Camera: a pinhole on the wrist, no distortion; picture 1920 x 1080 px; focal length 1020.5 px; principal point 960.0 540.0 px. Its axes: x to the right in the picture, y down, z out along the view. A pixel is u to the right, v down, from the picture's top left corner.
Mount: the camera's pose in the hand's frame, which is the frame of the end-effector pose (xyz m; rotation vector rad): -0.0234 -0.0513 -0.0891 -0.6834 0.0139 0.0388
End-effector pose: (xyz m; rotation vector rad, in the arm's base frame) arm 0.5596 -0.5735 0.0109 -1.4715 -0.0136 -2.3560
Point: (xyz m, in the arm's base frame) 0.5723 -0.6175 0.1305
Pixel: 1812.8 287.0
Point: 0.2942 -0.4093 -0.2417
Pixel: behind the camera
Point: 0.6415 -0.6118 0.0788
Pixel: 1258.9 336.8
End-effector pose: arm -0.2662 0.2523 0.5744 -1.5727 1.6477 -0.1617
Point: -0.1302 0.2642 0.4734
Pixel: outside the picture
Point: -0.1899 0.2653 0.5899
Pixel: outside the picture
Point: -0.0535 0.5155 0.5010
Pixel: outside the picture
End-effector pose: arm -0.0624 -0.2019 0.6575 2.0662 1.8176 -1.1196
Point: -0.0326 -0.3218 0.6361
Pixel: 659.3 486.9
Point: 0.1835 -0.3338 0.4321
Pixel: 1111.1 922.8
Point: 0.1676 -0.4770 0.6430
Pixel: 406.6 1035.0
